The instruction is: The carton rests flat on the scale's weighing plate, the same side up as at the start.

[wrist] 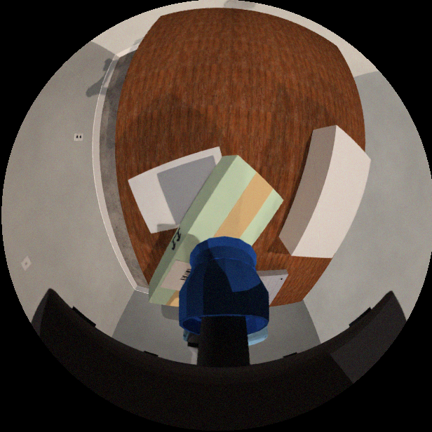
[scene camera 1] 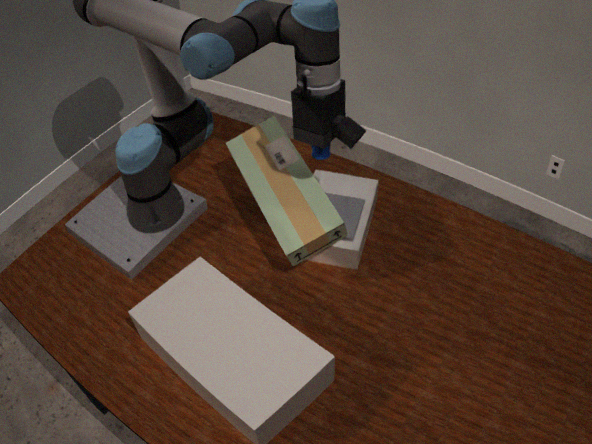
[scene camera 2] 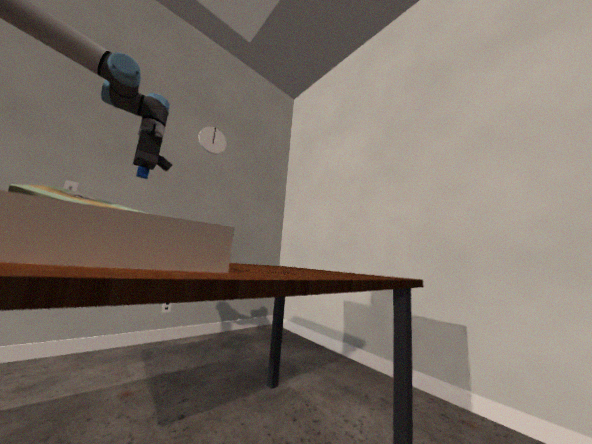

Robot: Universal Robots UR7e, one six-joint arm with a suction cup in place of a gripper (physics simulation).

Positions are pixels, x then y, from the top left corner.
Scene:
large white block: wrist 333, 180; scene camera 1; scene camera 2
pale green carton: wrist 235, 201; scene camera 1; scene camera 2
same spot on large white block: [scene camera 2: 48, 231] = [scene camera 1: 158, 350]
same spot on pale green carton: [scene camera 2: 55, 192] = [scene camera 1: 256, 153]

